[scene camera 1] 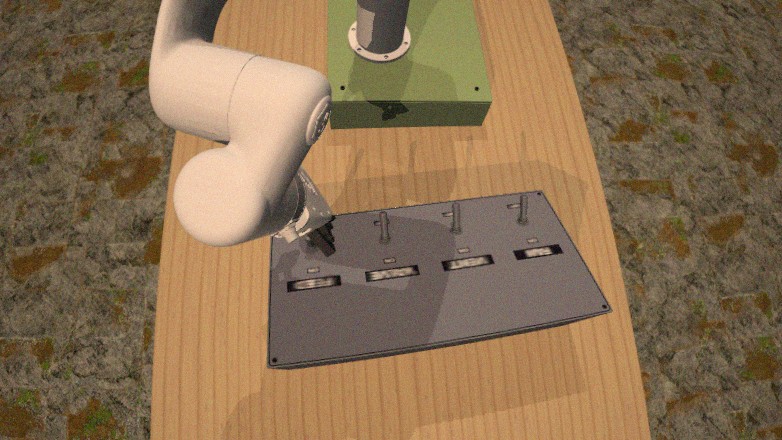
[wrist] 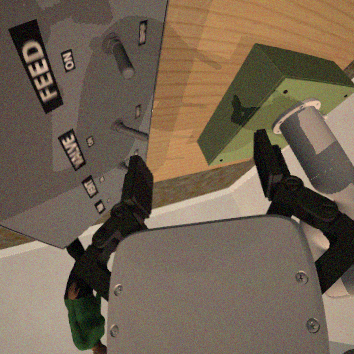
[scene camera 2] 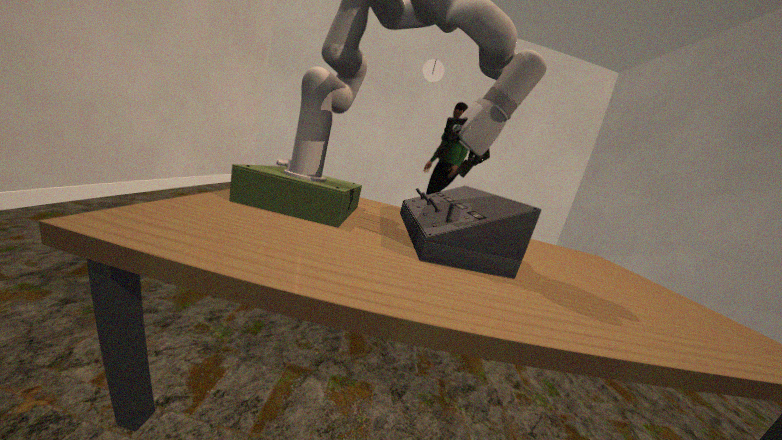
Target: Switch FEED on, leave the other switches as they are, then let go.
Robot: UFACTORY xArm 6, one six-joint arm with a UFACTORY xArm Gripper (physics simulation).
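Frame: origin at the arm's base, x back, y down, z right, level; millimetres.
Seen in the pictures: gripper, fingertip midpoint: [wrist: 197,154] [scene camera 2: 448,166]; arm's base at its link origin: [scene camera 1: 379,39] [wrist: 294,115] [scene camera 2: 305,177].
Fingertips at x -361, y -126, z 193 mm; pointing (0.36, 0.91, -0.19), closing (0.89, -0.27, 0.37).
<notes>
Pixels of each thing's top centre, then the offset from my fingertips to it. Level surfaces: height alone.
- FEED lever at its top centre: [wrist: 127,74] [scene camera 2: 453,202] dz +15, dx -31, dy +83 mm
- VALVE lever at its top centre: [wrist: 135,142] [scene camera 1: 384,221] dz -106, dx -30, dy +94 mm
- VENT lever at its top centre: [scene camera 1: 458,212] dz -226, dx -42, dy +94 mm
- FAN lever at its top centre: [scene camera 1: 527,204] dz -345, dx -54, dy +94 mm
- wooden table at its surface level: dy +225 mm
The grey sloped switch panel [scene camera 1: 360,322] [scene camera 2: 475,246] [wrist: 30,165] carries a row of levers. The FEED lever [scene camera 2: 450,212] [wrist: 121,59] stands nearly upright in the second scene view, tilted to the ON side, unlike the others; in the first scene view the gripper largely hides it. The VALVE lever [scene camera 1: 384,227] [wrist: 131,131], VENT lever [scene camera 1: 456,217] and FAN lever [scene camera 1: 523,209] lean toward their far plates, the OFF side. My gripper [scene camera 1: 321,238] [scene camera 2: 475,161] [wrist: 197,154] is open and empty, fingers spread wide, above the panel and apart from the FEED lever.
The green base block [scene camera 1: 410,82] [scene camera 2: 289,194] [wrist: 240,110] bears the arm's foot behind the panel. Both stand on the wooden table [scene camera 1: 207,328] [scene camera 2: 273,257]. A person in green [scene camera 2: 452,150] [wrist: 85,320] stands beyond the table.
</notes>
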